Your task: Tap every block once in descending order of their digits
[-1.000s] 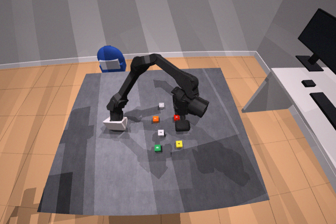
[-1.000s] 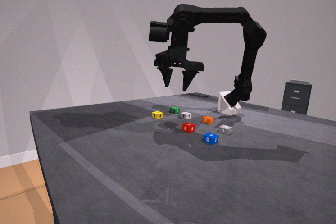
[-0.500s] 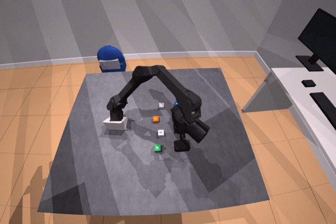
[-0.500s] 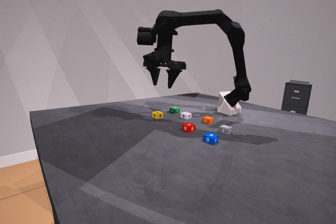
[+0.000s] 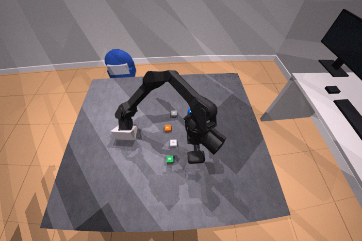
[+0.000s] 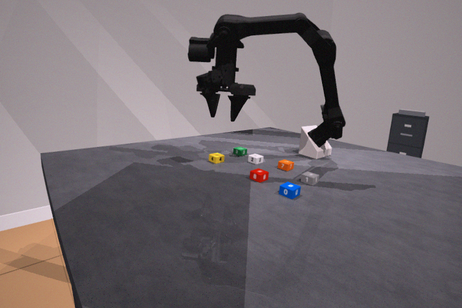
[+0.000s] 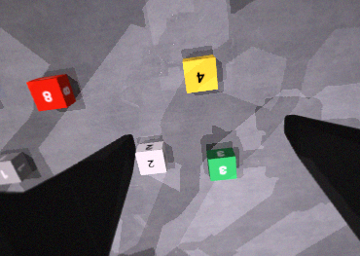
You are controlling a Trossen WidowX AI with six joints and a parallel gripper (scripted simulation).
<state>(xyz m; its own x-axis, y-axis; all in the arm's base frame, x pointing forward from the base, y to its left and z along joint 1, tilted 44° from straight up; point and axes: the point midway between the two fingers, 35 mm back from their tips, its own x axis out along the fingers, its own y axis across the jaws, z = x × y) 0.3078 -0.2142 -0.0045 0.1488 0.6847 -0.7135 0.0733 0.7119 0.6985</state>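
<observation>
Right now the red block 8 is 150 mm to the left of my gripper tip, 110 mm below it and 20 mm ahead of it. The rest, counted from my gripper tip: yellow block 4: 110 mm below, 10 mm to the right, 10 mm ahead; then green block 3: 110 mm below, 110 mm behind, 10 mm to the right; then white block 2: 110 mm below, 80 mm behind, 70 mm to the left.
</observation>
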